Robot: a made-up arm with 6 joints.
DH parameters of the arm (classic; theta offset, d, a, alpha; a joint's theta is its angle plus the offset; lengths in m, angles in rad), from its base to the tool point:
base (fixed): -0.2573 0 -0.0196 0
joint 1: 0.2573 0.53 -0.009 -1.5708
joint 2: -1.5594 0 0.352 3.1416
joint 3: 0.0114 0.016 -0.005 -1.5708
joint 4: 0 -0.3 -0.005 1.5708
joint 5: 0 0.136 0.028 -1.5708
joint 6: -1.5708 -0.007 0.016 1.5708
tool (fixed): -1.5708 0.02 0 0
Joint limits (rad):
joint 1: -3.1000..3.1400
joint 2: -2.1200..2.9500
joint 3: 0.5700..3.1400
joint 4: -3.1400..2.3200
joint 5: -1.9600..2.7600
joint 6: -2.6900..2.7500
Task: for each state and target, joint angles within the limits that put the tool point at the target. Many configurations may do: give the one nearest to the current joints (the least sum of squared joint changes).
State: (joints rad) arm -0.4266 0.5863 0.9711 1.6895 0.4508 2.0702
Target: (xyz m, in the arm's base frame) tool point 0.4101 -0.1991 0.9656
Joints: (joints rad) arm -0.5512 0.6620 0.7738 1.7420 0.5623 2.1232
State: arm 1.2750 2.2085 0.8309 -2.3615 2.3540 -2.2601
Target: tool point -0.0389 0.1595 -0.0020
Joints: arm 1.2189 2.3956 0.7724 -2.2984 2.3425 -2.2450
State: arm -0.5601 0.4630 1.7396 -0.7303 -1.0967 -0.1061
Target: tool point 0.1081 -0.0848 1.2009
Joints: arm -0.1500 0.1030 1.7834 -1.1350 -1.1298 -0.2219
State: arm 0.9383 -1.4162 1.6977 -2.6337 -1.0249 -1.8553
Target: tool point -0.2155 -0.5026 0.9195
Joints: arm 1.3415 -1.1832 1.2881 -2.5111 -0.9924 -1.8062
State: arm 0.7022 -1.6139 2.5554 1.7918 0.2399 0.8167
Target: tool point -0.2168 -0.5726 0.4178
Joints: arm 1.2769 -1.2923 2.0587 1.6771 0.1834 0.7851
